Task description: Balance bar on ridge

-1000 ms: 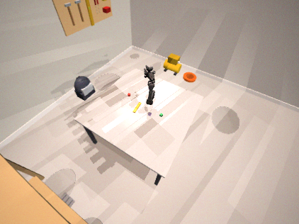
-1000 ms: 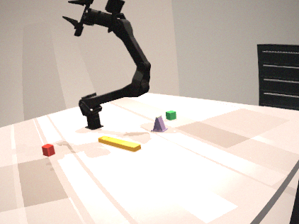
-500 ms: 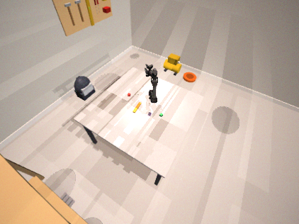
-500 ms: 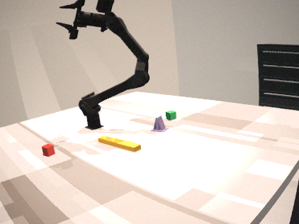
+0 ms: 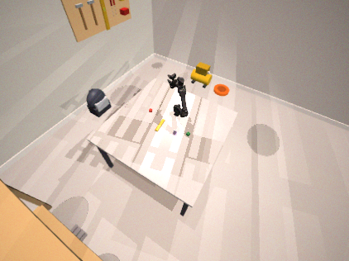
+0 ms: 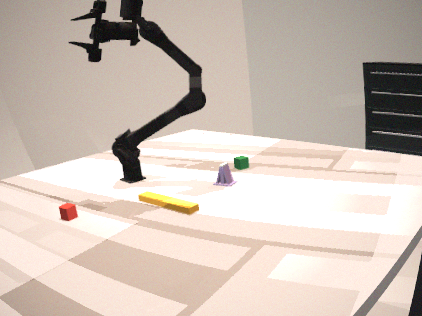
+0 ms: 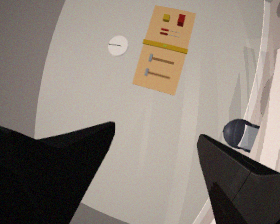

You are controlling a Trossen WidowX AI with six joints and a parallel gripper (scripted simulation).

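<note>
My gripper tip is 280 mm short of the orange-yellow bar, 80 mm to the right of it and 470 mm above it. Round my gripper tip: red cube 160 mm ahead, 140 mm to the right, 460 mm below; green cube 230 mm ahead, 430 mm to the left, 460 mm below.
</note>
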